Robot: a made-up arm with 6 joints. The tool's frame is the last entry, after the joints. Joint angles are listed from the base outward.
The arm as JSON. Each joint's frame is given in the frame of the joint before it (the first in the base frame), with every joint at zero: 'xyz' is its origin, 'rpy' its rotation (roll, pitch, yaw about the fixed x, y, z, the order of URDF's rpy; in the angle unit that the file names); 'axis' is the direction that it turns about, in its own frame. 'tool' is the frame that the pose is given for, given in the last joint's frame.
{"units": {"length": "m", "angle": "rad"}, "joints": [
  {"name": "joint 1", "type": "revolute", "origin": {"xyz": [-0.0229, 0.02, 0.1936], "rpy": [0.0, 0.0, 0.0]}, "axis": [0.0, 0.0, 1.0]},
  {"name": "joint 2", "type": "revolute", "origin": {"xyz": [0.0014, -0.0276, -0.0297], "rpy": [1.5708, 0.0, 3.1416]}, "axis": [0.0, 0.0, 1.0]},
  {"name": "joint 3", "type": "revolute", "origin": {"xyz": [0.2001, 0.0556, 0.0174], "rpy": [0.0, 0.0, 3.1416]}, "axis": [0.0, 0.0, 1.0]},
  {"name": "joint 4", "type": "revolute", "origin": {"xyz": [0.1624, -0.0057, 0.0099], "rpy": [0.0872, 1.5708, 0.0]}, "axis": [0.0, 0.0, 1.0]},
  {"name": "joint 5", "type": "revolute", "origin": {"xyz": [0.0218, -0.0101, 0.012], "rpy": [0.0, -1.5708, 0.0]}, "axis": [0.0, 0.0, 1.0]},
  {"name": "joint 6", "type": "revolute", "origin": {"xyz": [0.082, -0.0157, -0.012], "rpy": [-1.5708, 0.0, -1.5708]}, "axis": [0.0, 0.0, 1.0]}
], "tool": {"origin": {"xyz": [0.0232, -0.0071, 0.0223], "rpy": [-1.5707, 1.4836, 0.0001]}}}
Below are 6 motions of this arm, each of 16 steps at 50 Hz.
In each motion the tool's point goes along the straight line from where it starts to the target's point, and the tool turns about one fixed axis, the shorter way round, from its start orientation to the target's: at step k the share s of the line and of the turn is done. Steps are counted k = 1, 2, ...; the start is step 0. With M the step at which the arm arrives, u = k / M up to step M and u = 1 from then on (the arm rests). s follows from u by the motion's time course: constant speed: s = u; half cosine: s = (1 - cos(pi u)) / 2; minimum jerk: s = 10 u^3 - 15 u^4 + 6 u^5.
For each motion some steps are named. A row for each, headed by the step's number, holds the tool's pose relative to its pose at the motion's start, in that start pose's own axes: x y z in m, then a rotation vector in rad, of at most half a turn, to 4 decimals.
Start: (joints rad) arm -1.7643 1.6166 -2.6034 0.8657 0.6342 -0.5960
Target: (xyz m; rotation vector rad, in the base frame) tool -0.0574 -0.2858 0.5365 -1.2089 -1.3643 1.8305
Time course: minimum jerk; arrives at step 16
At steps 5, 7, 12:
5: -0.0076 0.0145 0.0027 -0.0212 -0.0256 -0.0200
7: -0.0162 0.0310 0.0059 -0.0452 -0.0546 -0.0427
12: -0.0379 0.0723 0.0137 -0.1056 -0.1274 -0.0997

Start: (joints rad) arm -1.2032 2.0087 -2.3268 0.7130 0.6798 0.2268
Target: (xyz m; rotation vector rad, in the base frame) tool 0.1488 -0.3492 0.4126 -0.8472 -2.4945 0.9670
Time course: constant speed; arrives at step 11
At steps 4, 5, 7, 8, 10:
4: -0.0023 0.0039 -0.0154 0.0336 -0.0298 0.0189
5: -0.0029 0.0049 -0.0193 0.0420 -0.0372 0.0236
7: -0.0040 0.0069 -0.0270 0.0588 -0.0521 0.0331
8: -0.0046 0.0079 -0.0309 0.0672 -0.0596 0.0378
10: -0.0057 0.0098 -0.0386 0.0841 -0.0745 0.0472

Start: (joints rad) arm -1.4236 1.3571 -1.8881 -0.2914 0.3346 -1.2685
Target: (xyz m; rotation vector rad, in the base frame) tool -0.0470 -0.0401 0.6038 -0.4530 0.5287 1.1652
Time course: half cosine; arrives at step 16
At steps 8, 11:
8: 0.0768 0.0228 0.0684 0.0796 0.1911 -0.1393
11: 0.1194 0.0354 0.1064 0.1238 0.2972 -0.2167

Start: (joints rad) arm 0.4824 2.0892 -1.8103 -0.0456 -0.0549 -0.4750
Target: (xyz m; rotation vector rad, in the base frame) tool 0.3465 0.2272 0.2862 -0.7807 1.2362 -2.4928
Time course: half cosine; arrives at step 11
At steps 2, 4, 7, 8, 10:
2: 0.0003 -0.0002 -0.0023 0.0036 -0.0094 -0.0080
4: 0.0010 -0.0008 -0.0086 0.0133 -0.0347 -0.0294
7: 0.0024 -0.0019 -0.0209 0.0321 -0.0839 -0.0713
8: 0.0028 -0.0022 -0.0245 0.0375 -0.0981 -0.0833
10: 0.0033 -0.0026 -0.0290 0.0444 -0.1162 -0.0987

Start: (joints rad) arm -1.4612 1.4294 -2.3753 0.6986 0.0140 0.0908
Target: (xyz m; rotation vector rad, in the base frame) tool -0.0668 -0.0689 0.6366 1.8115 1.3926 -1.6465
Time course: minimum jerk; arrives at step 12
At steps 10, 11, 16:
10: 0.0263 -0.0515 -0.0542 -0.0519 -0.1177 0.0796
11: 0.0271 -0.0531 -0.0559 -0.0535 -0.1214 0.0821
16: 0.0273 -0.0534 -0.0562 -0.0538 -0.1220 0.0825

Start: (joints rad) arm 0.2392 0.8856 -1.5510 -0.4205 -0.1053 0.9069
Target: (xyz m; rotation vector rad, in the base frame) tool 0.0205 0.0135 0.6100 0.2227 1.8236 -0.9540
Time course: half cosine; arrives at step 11
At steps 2, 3, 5, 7, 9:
2: 0.0007 -0.0027 -0.0018 -0.0032 -0.0144 0.0150
3: 0.0015 -0.0058 -0.0040 -0.0070 -0.0314 0.0326
5: 0.0036 -0.0144 -0.0100 -0.0175 -0.0780 0.0811
7: 0.0060 -0.0238 -0.0164 -0.0289 -0.1287 0.1339
9: 0.0078 -0.0309 -0.0214 -0.0376 -0.1674 0.1741

